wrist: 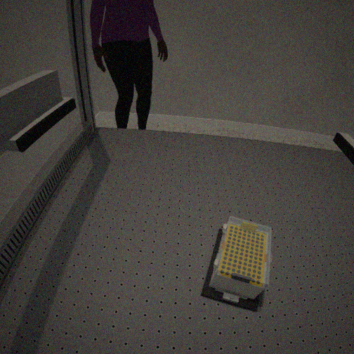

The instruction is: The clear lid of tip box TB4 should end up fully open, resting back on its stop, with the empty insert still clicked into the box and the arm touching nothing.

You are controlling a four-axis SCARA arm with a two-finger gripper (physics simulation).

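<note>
A tip box [242, 262] stands upright on the perforated deck, right of centre in the lower half of the wrist view. Its yellow insert [244, 254], with rows of round holes, sits in the box. Clear walls show around the insert, and the clear lid [268, 250] seems to lie shut over it; its exact angle is hard to tell. No TB4 label is readable. My gripper [210, 98] is open and empty, with its fingers at the far left and far right of the view. It is well apart from the box and touches nothing visible.
The box stands on a dark base plate [208, 291]. A slotted rail [37, 210] runs along the left deck edge to an upright post [82, 65]. A pale ledge [215, 126] borders the far edge, with a standing person [127, 55] beyond it.
</note>
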